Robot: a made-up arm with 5 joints.
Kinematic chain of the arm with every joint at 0, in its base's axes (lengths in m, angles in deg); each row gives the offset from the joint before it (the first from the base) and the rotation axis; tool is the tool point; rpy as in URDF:
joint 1: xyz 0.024 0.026 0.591 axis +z
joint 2: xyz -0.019 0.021 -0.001 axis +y
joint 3: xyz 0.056 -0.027 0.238 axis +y
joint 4: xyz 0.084 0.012 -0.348 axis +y
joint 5: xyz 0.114 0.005 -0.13 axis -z
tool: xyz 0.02 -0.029 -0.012 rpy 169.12 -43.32 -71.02
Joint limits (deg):
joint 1: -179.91..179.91
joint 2: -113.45..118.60
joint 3: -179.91..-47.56
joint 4: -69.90..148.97
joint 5: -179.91..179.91
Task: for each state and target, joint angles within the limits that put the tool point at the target. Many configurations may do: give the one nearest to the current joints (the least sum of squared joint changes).
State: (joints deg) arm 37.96 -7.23 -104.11 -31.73 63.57
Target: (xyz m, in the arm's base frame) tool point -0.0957 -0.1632 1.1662
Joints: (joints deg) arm 52.10 -53.91 -92.72 -69.90 56.04
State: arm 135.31 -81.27 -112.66 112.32 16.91
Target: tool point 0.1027 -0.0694 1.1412
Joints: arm 119.25 -70.16 -108.40 109.29 14.37
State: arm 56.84 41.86 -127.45 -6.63 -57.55
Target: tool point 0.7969 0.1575 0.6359
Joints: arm 8.83 67.78 -140.90 21.62 -55.83
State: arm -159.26 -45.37 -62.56 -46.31 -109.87
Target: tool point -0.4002 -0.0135 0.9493
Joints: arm -179.91 -17.70 -50.91 -34.48 -107.60
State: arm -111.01 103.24 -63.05 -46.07 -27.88
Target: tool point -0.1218 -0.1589 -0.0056
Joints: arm -126.76 107.12 -75.51 -35.58 -26.28
